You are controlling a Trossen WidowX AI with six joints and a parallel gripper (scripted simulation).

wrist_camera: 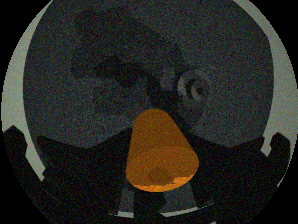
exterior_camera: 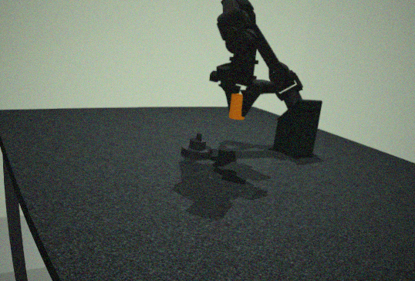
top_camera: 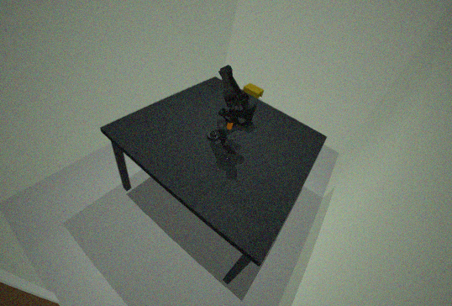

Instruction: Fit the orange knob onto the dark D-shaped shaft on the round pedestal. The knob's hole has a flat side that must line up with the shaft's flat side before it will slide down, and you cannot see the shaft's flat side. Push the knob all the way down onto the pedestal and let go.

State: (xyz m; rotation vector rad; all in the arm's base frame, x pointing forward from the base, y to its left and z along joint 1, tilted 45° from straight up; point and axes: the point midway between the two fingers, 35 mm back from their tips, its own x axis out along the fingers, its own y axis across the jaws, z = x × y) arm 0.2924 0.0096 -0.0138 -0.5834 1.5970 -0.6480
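Now: gripper tip 100 mm above the round dark pedestal, 90 mm to the left of it and 40 mm short of it. Also, from my gripper tip: orange knob (20 mm above).
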